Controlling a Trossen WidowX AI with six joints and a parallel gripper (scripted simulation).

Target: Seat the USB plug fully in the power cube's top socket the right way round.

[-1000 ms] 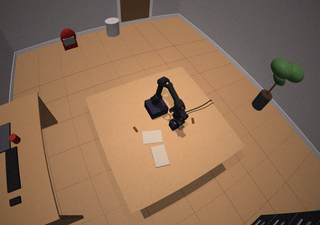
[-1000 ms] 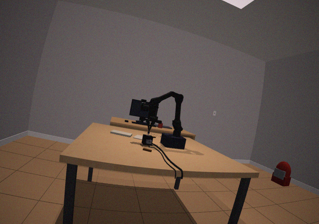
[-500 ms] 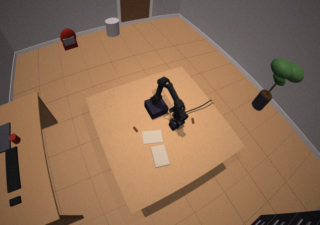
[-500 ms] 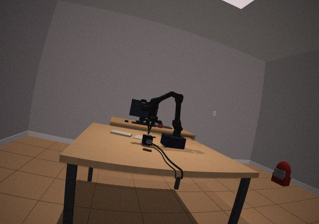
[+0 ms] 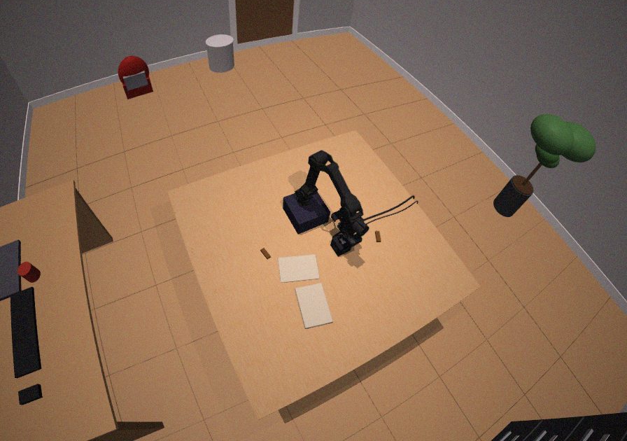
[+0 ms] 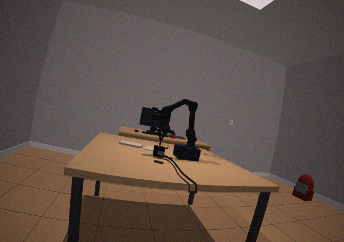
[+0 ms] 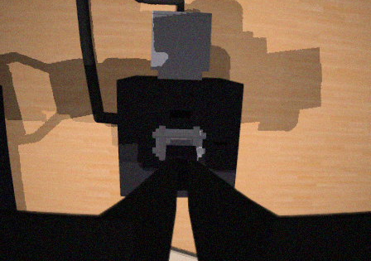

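The usb plug lies 20 mm below my gripper tip. The rest, counted from my gripper tip: grey-rimmed socket: 50 mm below.
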